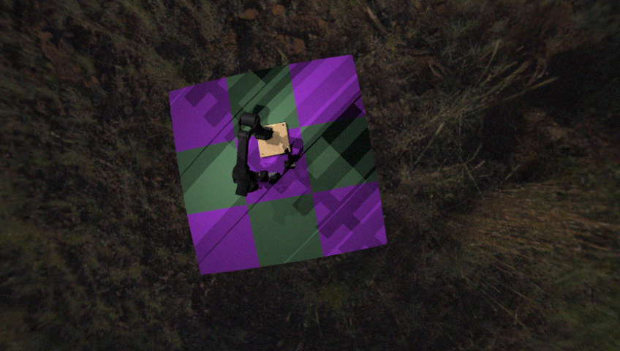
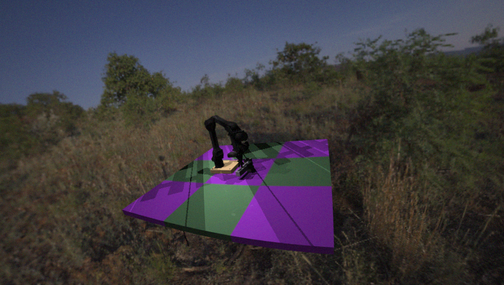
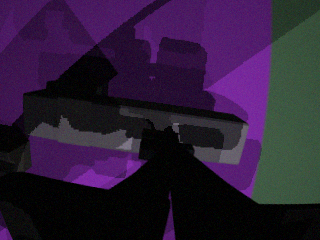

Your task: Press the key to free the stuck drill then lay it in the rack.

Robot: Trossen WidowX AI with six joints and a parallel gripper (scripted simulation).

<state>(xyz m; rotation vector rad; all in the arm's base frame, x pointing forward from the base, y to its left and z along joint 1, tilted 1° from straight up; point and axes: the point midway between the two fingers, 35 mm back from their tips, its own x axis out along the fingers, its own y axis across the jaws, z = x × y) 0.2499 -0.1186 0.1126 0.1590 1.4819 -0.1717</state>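
The drill lies 1 cm ahead of my gripper tip, 6 cm to the left of it and 6 cm below it. The rest, counted from my gripper tip: grey block 4 cm behind, 21 cm to the left, 9 cm below.
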